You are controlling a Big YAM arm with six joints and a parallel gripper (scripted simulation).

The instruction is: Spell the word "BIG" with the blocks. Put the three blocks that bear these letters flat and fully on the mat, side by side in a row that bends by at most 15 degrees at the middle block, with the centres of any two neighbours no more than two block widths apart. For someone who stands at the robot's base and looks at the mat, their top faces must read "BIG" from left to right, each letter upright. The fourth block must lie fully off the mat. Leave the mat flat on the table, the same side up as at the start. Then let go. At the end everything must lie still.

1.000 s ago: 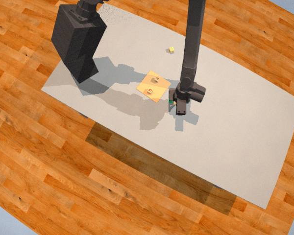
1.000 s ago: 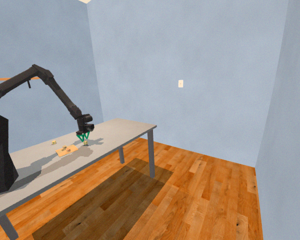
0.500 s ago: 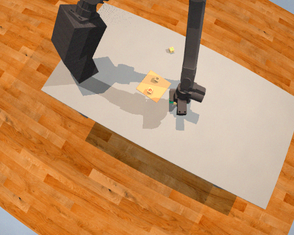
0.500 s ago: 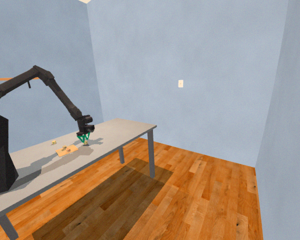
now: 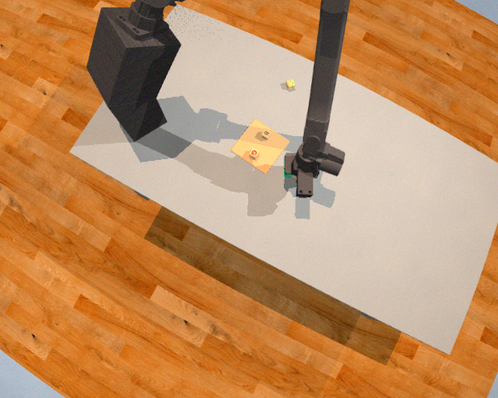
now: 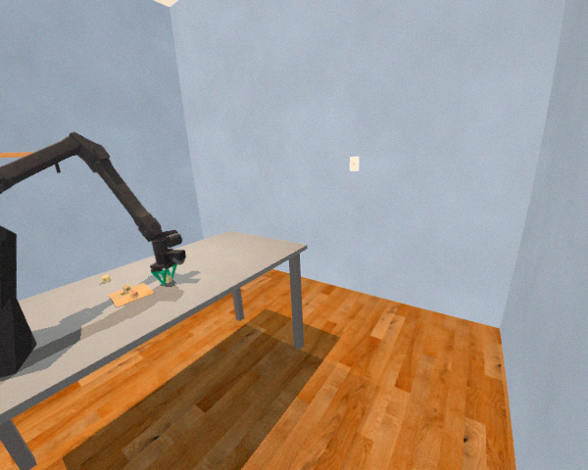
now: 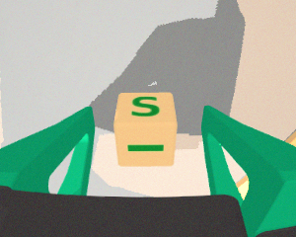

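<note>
Right now the mat is 150 mm behind my hand, 10 mm to the right of it and 10 mm below it. From my hand the other things lie so: block 230 mm behind, 230 mm to the left.
</note>
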